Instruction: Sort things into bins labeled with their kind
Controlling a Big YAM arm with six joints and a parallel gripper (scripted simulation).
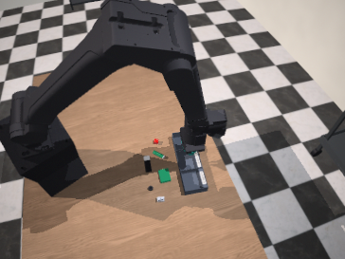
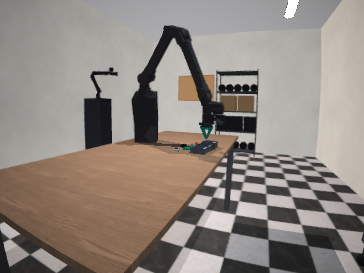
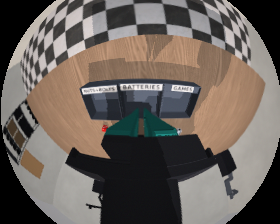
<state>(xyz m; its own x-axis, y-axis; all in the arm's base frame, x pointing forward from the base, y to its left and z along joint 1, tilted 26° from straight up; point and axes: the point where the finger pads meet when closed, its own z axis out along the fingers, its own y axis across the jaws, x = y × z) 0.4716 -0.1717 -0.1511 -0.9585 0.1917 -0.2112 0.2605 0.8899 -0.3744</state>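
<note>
The bin row is 6 cm below my hand and 1 cm behind it. From my hand the other things lie so: green battery: 9 cm behind, 8 cm to the left, 7 cm below; then flat green square: 11 cm behind, 7 cm below, 1 cm to the right; then red die: 14 cm to the left, 8 cm behind, 7 cm below.
</note>
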